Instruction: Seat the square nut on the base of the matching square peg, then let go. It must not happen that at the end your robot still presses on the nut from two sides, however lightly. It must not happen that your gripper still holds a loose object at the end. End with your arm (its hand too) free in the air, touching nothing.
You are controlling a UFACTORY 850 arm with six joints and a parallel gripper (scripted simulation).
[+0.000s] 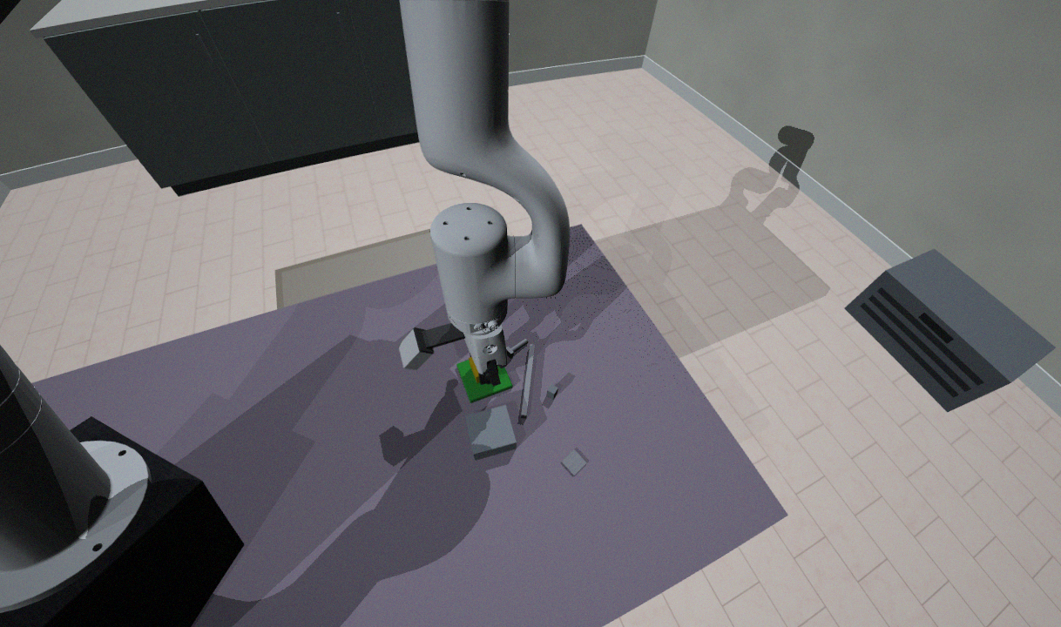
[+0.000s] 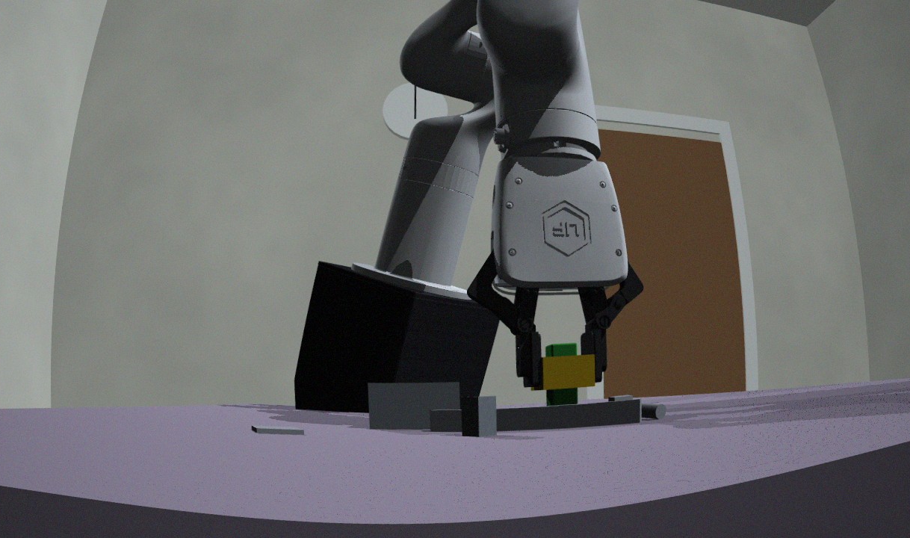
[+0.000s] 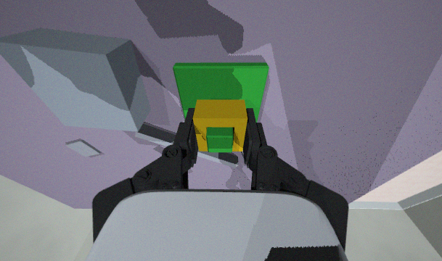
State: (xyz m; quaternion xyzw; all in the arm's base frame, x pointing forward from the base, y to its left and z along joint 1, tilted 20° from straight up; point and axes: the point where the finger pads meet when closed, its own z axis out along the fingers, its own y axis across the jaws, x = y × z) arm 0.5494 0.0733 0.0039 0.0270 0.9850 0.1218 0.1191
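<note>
Now: the bolt 7 cm ahead of my hand, 4 cm below it and 3 cm to the left of it. Round my hand: grey block (11 cm to the right, 3 cm below, 3 cm behind); long grey bar (7 cm ahead, 4 cm to the right, 4 cm below); thin grey plate (20 cm to the right, 8 cm ahead, 5 cm below).
</note>
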